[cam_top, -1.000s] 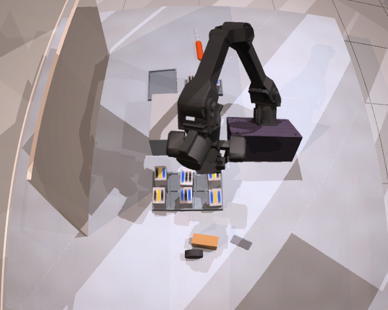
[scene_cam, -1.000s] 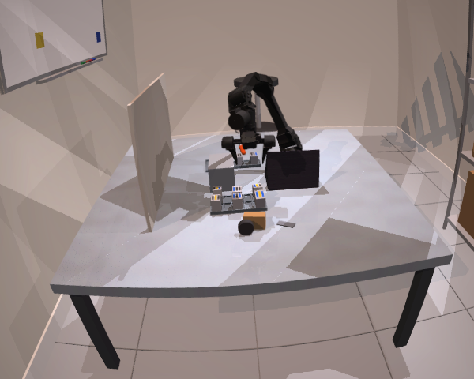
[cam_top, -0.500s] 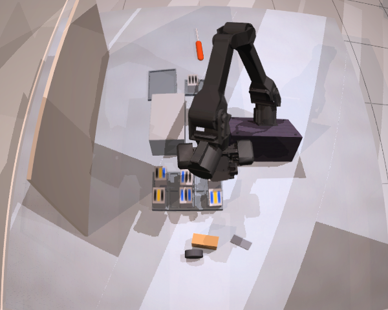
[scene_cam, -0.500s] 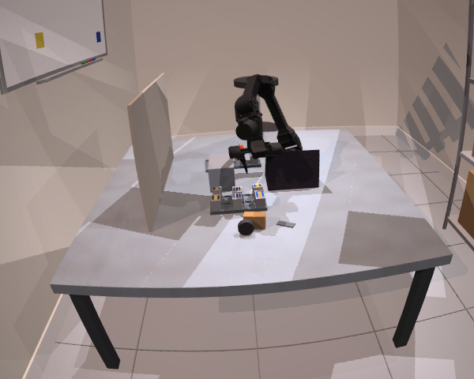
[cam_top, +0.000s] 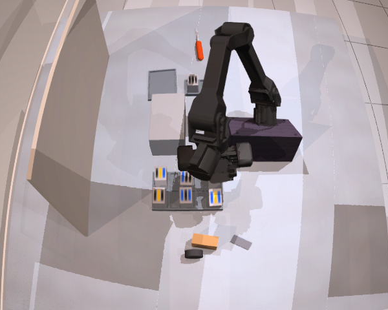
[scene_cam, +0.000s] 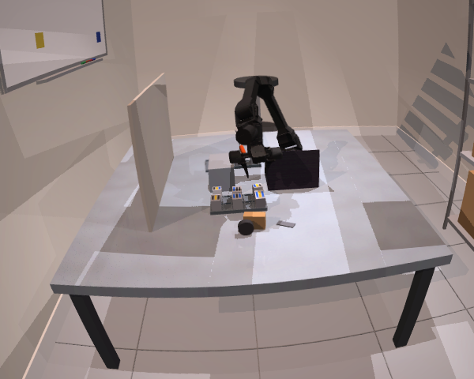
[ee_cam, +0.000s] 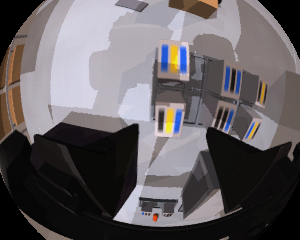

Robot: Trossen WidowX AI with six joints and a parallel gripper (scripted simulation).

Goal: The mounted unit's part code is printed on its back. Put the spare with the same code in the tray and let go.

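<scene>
My gripper tip is now 10 mm to the left of the spare block and 50 mm above it. The rest, counted from my gripper tip: holder 340 mm to the right, 90 mm below; black puck 70 mm ahead, 220 mm to the left, 70 mm below; grey box 120 mm ahead, 170 mm to the right, 40 mm below.
</scene>
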